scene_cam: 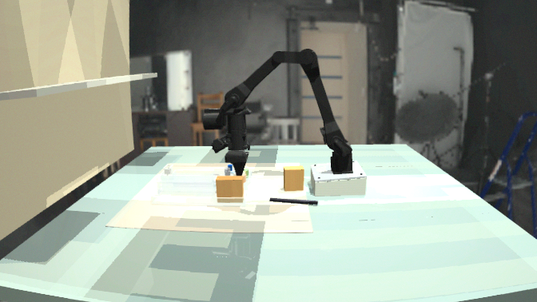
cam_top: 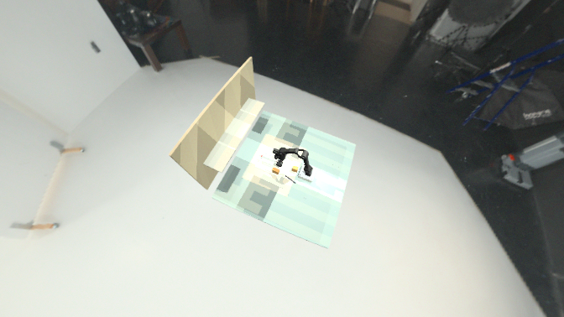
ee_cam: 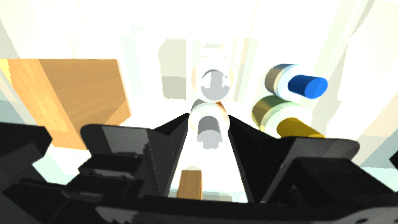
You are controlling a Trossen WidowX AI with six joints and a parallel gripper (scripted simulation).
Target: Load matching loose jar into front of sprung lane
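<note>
Now: the clear-walled pusher lane 14 cm ahead of my gripper tip, 4 cm to the left of it and 2 cm below it. Round my gripper tip: black pen: 18 cm behind, 13 cm to the left, 3 cm below.
</note>
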